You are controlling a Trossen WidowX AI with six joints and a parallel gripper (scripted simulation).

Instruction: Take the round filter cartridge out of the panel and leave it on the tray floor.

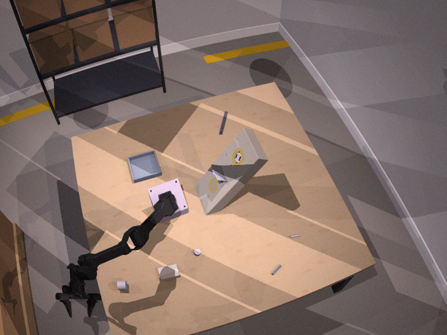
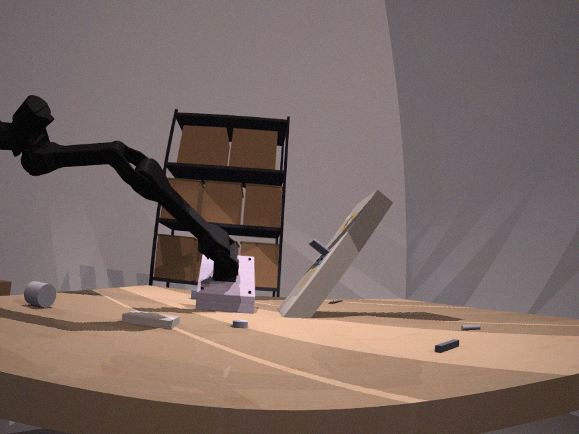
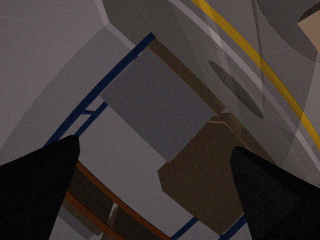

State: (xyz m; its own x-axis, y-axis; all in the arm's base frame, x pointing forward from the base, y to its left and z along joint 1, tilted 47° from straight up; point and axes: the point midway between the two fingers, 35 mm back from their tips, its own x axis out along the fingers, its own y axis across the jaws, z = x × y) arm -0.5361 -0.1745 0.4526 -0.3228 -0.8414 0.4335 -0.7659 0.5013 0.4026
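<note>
Now: the round grey filter cartridge 91 cm ahead of my gripper tip, 45 cm to the left of it and 1 cm below it. From my gripper tip the other things lie so: grey tray: 77 cm to the left, 52 cm ahead, 26 cm below; then pin: 104 cm ahead, 27 cm below, 9 cm to the left; then flat block: 42 cm ahead, 27 cm below, 16 cm to the left.
</note>
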